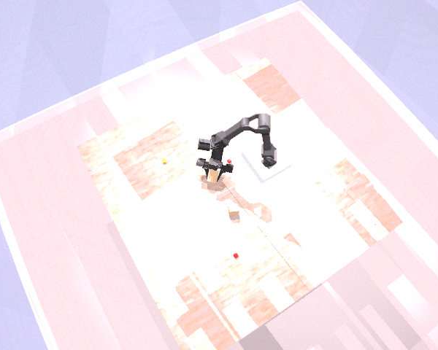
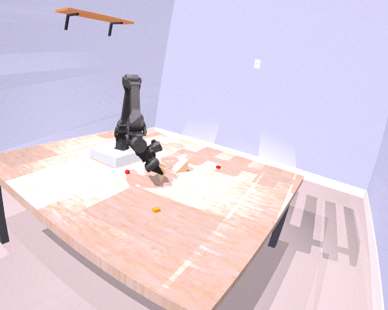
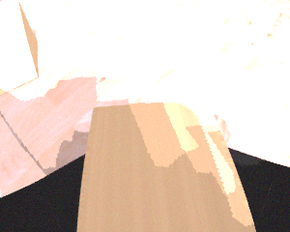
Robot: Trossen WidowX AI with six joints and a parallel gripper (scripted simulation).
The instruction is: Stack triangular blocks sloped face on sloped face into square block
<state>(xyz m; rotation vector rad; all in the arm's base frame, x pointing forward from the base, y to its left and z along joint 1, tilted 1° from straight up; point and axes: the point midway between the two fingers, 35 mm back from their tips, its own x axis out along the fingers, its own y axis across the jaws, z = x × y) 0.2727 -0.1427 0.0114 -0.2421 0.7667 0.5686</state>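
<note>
The triangular block is 1 cm above my gripper tip. Also, from my gripper tip: small yellow block (27 cm to the right, 11 cm ahead, 4 cm below).
</note>
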